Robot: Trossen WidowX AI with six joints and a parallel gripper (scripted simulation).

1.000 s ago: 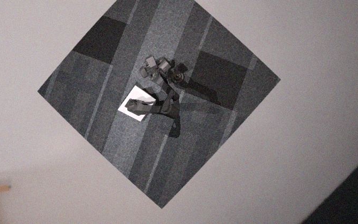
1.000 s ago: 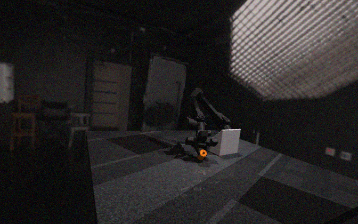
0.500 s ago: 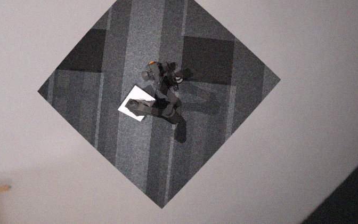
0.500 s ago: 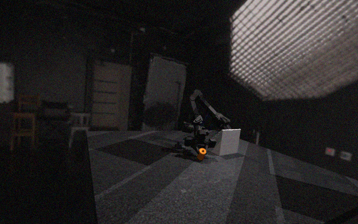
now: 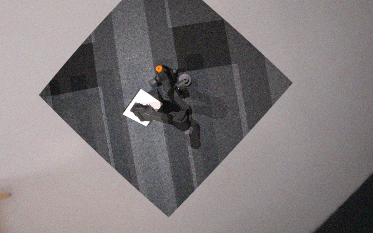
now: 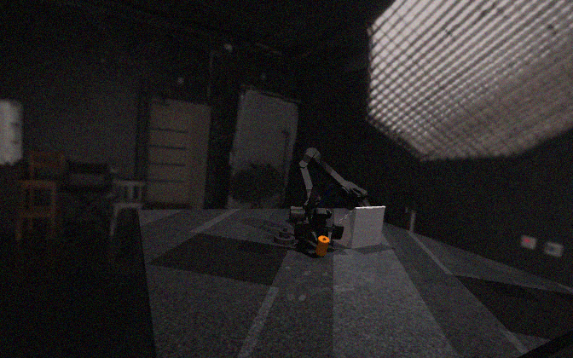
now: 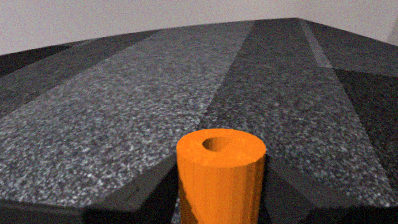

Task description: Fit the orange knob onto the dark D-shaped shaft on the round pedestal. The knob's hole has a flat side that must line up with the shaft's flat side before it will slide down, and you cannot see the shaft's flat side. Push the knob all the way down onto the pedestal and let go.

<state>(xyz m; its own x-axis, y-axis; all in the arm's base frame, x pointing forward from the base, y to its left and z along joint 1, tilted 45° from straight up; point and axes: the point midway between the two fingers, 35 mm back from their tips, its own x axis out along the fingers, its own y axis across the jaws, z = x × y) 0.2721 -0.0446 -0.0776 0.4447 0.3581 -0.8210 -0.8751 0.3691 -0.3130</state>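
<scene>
My gripper tip is now 180 mm to the left of the dark pedestal base, 40 mm short of it and 20 mm above it. Also, from my gripper tip: orange knob: 10 mm to the right, 10 mm below, 10 mm behind.
</scene>
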